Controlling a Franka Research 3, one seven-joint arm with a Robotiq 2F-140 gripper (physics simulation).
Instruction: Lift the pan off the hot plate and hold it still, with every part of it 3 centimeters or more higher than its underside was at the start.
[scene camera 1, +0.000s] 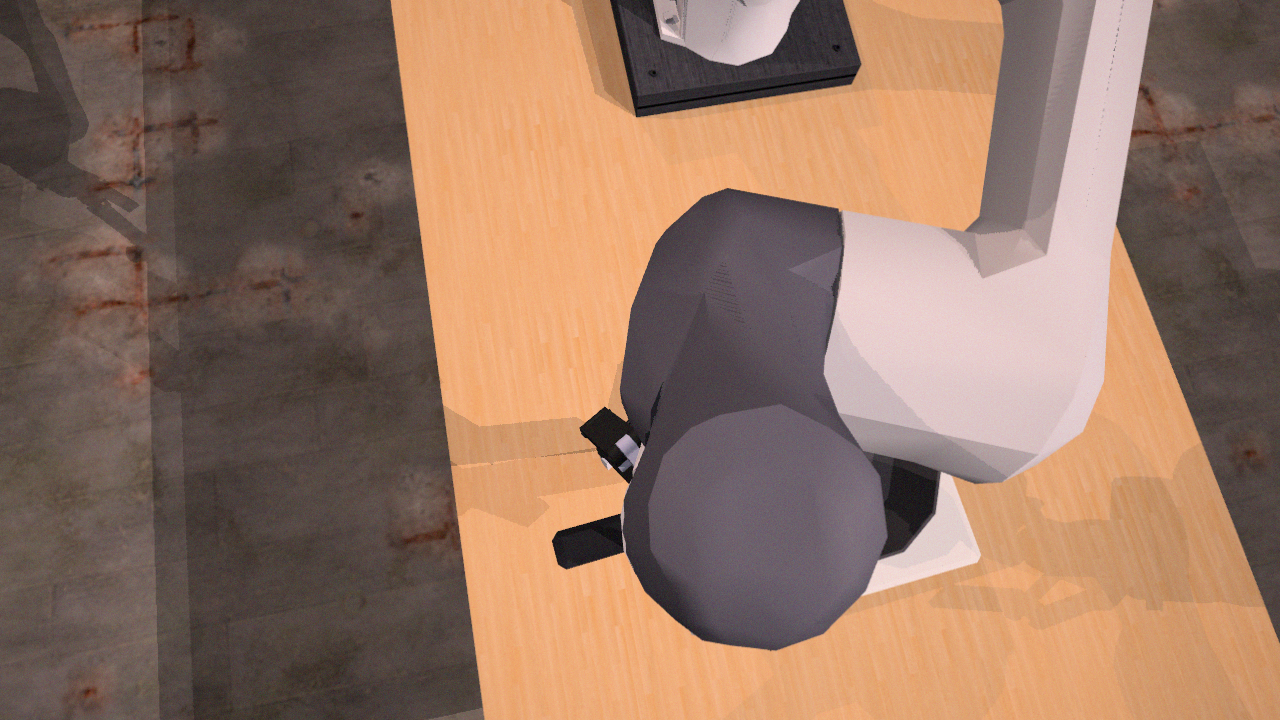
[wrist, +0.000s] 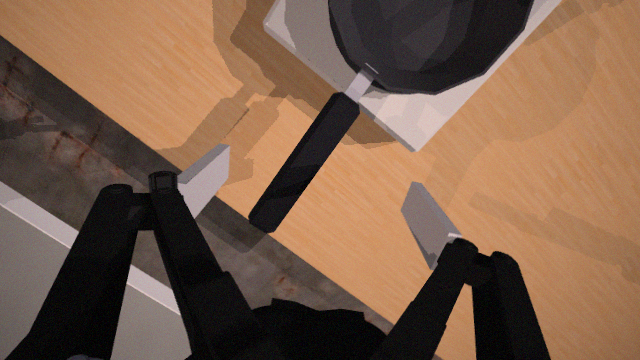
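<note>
The dark round pan rests on the white hot plate. Its black handle reaches out past the plate toward the table's left edge in the scene view. The arm hides most of pan and plate there, and the wrist view cuts off their far part. My gripper is wide open and empty. In the wrist view its fingers appear on either side of the handle's outer part, apart from it. In the scene view one finger shows beside the handle; the other is hidden.
The wooden table has its edge near the handle's free end. The black robot base plate stands at the top of the scene view. The grey wrist housing hangs over the pan in that view.
</note>
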